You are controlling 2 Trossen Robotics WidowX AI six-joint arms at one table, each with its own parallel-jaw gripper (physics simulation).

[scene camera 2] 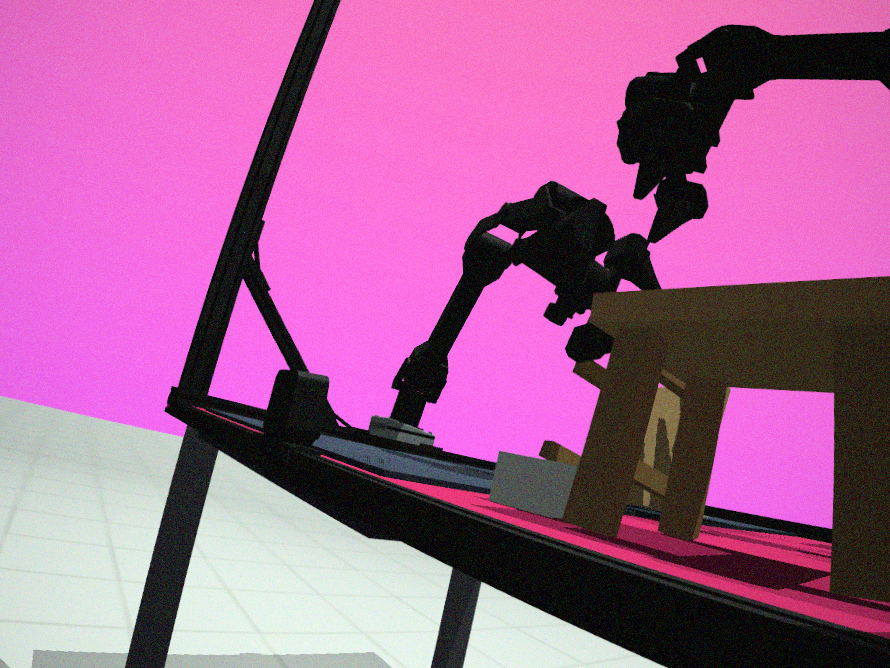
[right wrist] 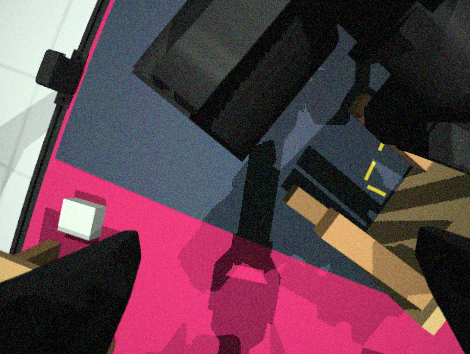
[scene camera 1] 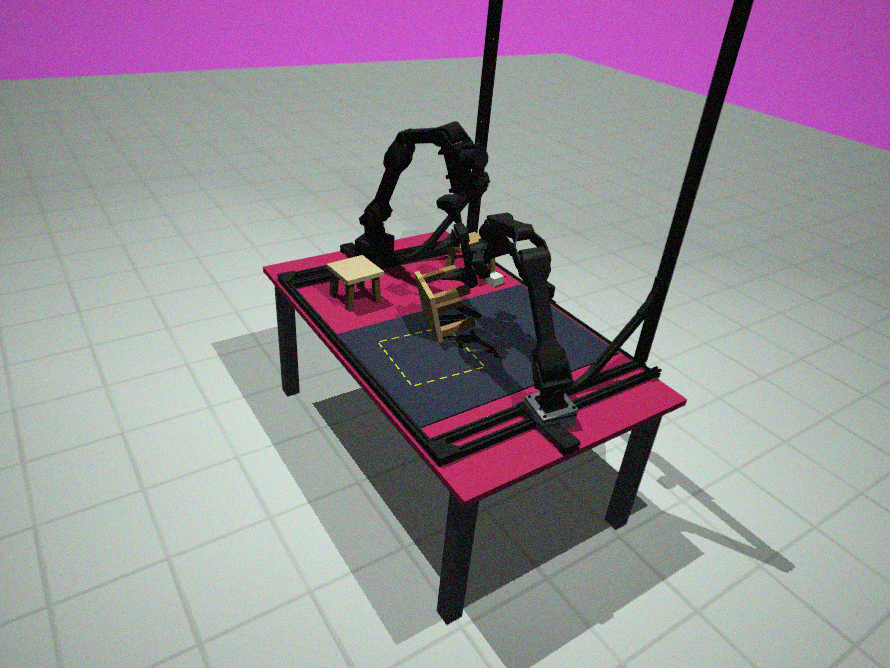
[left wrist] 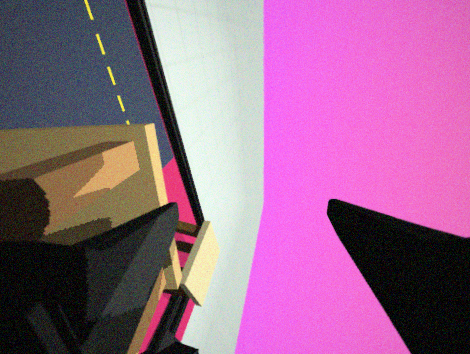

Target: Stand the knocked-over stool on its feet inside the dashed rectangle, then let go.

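My left gripper is open and holds nothing. My right gripper is open and holds nothing. On the table: a small white block.
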